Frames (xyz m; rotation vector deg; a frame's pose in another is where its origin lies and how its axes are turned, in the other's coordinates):
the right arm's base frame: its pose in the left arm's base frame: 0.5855 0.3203 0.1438 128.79 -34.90 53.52
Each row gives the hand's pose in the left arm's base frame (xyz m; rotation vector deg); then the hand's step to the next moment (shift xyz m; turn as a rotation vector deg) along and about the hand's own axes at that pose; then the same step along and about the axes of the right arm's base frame.
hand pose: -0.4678 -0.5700 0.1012 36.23 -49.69 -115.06
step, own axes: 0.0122 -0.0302 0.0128 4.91 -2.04 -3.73
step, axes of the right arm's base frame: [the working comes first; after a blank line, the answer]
step, axes of the left arm's base frame: -0.0302 0.0064 -0.0164 -0.99 -4.59 -4.48

-0.0328 0.0080 -0.0092 -3.19 2.18 5.22
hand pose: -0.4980 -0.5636 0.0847 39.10 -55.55 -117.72
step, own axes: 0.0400 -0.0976 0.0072 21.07 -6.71 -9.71
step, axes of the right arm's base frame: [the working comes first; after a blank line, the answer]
step, axes of the left arm's base frame: -0.0673 0.0128 -0.0805 -7.91 -18.02 -14.00

-0.1056 0.0027 0.0050 -12.41 12.34 16.64
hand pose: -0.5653 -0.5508 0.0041 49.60 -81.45 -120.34
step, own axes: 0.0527 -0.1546 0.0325 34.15 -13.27 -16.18
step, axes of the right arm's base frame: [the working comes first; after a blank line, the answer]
step, axes of the left arm's base frame: -0.0638 0.0414 -0.1482 -12.56 -28.63 -25.03

-0.1587 -0.0441 0.0245 -21.80 18.58 28.00
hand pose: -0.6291 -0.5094 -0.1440 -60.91 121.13 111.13
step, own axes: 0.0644 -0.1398 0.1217 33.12 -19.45 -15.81
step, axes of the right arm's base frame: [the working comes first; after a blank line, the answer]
step, axes of the left arm's base frame: -0.0210 0.0884 -0.1739 -8.63 -27.59 -29.82

-0.1585 -0.1127 0.0258 -23.03 13.69 31.74
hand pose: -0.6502 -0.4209 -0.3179 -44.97 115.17 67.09
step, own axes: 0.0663 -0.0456 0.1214 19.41 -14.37 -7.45
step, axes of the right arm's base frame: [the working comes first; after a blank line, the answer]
step, axes of the left arm's base frame: 0.0259 0.0790 -0.1196 -2.33 -15.78 -19.60

-0.0862 -0.1150 0.0237 -13.40 5.30 20.77
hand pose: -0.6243 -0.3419 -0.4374 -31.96 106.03 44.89
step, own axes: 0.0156 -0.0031 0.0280 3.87 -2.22 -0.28
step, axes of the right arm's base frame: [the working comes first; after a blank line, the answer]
step, axes of the left arm's base frame: 0.0135 0.0179 -0.0231 -0.15 -1.83 -4.08

-0.0116 -0.0293 0.0067 -2.83 -0.12 3.46
